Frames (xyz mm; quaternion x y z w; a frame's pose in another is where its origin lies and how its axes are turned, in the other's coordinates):
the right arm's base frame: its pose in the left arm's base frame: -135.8 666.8 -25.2 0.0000 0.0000 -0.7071 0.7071
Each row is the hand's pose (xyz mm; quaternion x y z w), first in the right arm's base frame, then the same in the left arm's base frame.
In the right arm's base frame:
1: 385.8 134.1 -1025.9 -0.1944 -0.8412 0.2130 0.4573
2: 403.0 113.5 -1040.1 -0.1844 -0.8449 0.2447 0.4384
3: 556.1 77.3 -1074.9 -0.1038 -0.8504 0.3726 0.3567
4: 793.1 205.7 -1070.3 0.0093 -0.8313 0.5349 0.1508
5: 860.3 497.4 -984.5 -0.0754 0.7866 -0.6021 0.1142
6: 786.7 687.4 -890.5 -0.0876 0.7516 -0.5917 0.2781
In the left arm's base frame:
1: -1.7 281.0 -1051.1 -0.7323 -0.4574 -0.1728 0.4740
2: -22.3 263.8 -1065.3 -0.7278 -0.4671 -0.1370 0.4830
3: -58.5 110.7 -1100.1 -0.6747 -0.5279 0.0112 0.5157
4: 69.9 -126.3 -1095.5 -0.5812 -0.5944 0.2716 0.4849
5: 361.6 -193.5 -1009.7 -0.5029 -0.6095 0.5065 0.3450
6: 551.6 -119.9 -915.7 -0.4695 -0.5934 0.6150 0.2217

